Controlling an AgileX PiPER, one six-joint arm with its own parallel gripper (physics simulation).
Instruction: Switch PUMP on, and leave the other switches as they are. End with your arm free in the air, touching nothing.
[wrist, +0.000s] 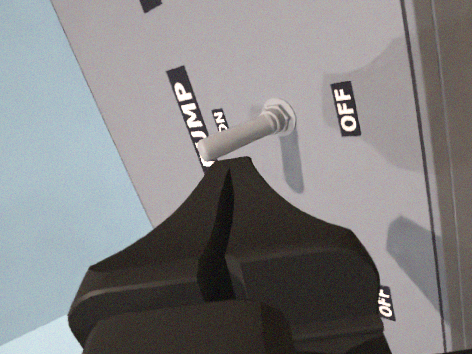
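Observation:
The PUMP switch's light grey lever leans from its round nut base toward the ON label, away from the OFF label. Its tip lies in front of the PUMP label and covers part of it. My dark gripper is shut, with its fingertips together and no lever between them. The fingertips show right beside the lever, just below it in the view; whether they touch it I cannot tell.
The grey panel carries a second OFF label at the lower right, partly hidden by the gripper; its switch is hidden. Part of another dark label shows at the top. The panel's edge and a brownish surface lie at the right.

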